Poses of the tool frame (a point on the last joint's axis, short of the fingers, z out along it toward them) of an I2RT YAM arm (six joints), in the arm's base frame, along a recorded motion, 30 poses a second.
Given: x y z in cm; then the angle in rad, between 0 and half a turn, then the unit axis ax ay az.
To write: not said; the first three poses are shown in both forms.
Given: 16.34, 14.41, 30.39, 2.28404, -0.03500, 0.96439, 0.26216
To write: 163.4, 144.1, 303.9, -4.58, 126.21, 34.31
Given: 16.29, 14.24, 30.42, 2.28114, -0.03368, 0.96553, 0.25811
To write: 162.9, 142.4, 304.2, -4.40, 126.19, 33.73
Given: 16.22, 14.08, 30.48, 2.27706, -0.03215, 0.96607, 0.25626
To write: 162.2, 140.8, 304.8, -4.19, 126.04, 33.43
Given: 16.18, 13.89, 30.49, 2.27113, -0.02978, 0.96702, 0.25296
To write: 161.8, 138.9, 304.9, -3.88, 125.83, 32.92
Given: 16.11, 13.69, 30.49, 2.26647, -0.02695, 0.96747, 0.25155
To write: 161.1, 136.9, 304.9, -3.50, 125.63, 32.67
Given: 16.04, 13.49, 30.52, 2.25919, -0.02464, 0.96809, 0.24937
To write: 160.4, 134.9, 305.2, -3.19, 125.31, 32.28
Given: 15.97, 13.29, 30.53, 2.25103, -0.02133, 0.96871, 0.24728
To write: 159.7, 132.9, 305.3, -2.75, 124.94, 31.89
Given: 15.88, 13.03, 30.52, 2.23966, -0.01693, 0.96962, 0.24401
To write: 158.8, 130.3, 305.2, -2.17, 124.43, 31.31
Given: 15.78, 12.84, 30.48, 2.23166, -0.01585, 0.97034, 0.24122
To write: 157.8, 128.4, 304.8, -2.03, 124.07, 30.84
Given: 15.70, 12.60, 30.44, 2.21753, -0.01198, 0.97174, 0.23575
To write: 157.0, 126.0, 304.4, -1.52, 123.46, 29.95
